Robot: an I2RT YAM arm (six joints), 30 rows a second.
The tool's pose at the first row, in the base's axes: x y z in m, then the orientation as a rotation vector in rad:
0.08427, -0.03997, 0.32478, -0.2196, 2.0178, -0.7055
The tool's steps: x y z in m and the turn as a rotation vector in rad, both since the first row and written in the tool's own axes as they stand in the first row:
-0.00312, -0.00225, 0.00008, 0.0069, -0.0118, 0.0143
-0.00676, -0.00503, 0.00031, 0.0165, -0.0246, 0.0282
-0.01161, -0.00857, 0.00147, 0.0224, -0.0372, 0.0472
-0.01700, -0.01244, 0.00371, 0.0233, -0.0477, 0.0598
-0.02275, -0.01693, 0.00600, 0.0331, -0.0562, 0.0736
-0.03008, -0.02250, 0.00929, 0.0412, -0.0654, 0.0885
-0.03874, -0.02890, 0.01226, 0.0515, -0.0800, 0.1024
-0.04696, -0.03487, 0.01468, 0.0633, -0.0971, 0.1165
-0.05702, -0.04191, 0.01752, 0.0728, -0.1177, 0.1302
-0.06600, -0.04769, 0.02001, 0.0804, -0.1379, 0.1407
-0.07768, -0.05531, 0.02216, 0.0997, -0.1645, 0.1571
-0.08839, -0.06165, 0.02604, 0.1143, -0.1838, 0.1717
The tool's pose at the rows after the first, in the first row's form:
0.08571, -0.04052, 0.32831, -0.2047, 2.0036, -0.7006
0.08748, -0.04134, 0.33246, -0.1889, 1.9873, -0.6983
0.09057, -0.04263, 0.33757, -0.1702, 1.9724, -0.6892
0.09482, -0.04439, 0.34285, -0.1603, 1.9617, -0.6797
0.09922, -0.04652, 0.34873, -0.1435, 1.9492, -0.6787
0.10516, -0.04925, 0.35600, -0.1268, 1.9367, -0.6750
0.11143, -0.05198, 0.36483, -0.1117, 1.9181, -0.6729
0.11706, -0.05432, 0.37331, -0.0964, 1.8965, -0.6714
0.12389, -0.05693, 0.38358, -0.0841, 1.8726, -0.6670
0.13000, -0.05882, 0.39248, -0.0759, 1.8500, -0.6629
0.13703, -0.06095, 0.40453, -0.0575, 1.8163, -0.6646
0.14516, -0.06311, 0.41449, -0.0413, 1.7913, -0.6646

